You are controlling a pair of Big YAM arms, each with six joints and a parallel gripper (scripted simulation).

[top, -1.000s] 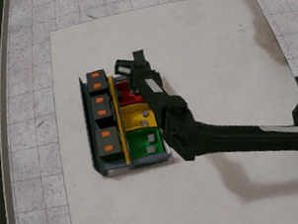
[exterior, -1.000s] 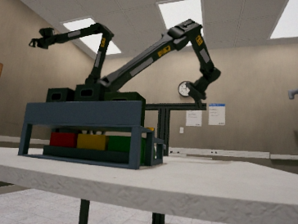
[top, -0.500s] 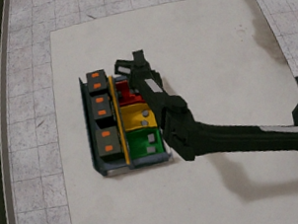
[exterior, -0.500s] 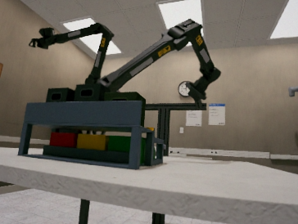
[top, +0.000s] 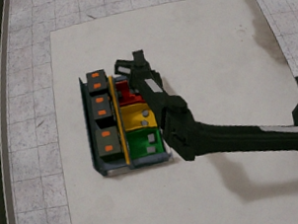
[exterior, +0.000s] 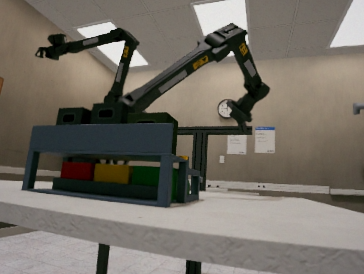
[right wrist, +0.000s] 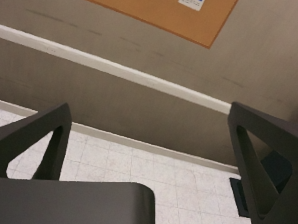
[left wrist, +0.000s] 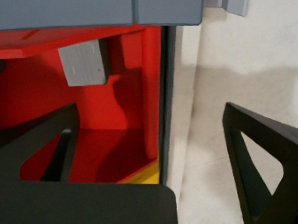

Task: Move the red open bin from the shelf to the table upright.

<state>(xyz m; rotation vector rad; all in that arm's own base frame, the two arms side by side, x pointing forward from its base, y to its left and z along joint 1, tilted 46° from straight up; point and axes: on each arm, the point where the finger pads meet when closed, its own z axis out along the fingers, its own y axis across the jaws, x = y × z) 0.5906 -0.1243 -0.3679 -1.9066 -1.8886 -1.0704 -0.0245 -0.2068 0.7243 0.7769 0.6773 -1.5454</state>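
Now: the red bin 8 cm ahead of my left hand and 1 cm below it. Round my left hand: green bin: 7 cm ahead, 23 cm to the left, 1 cm below; yellow bin: 8 cm ahead, 11 cm to the left, 1 cm below.
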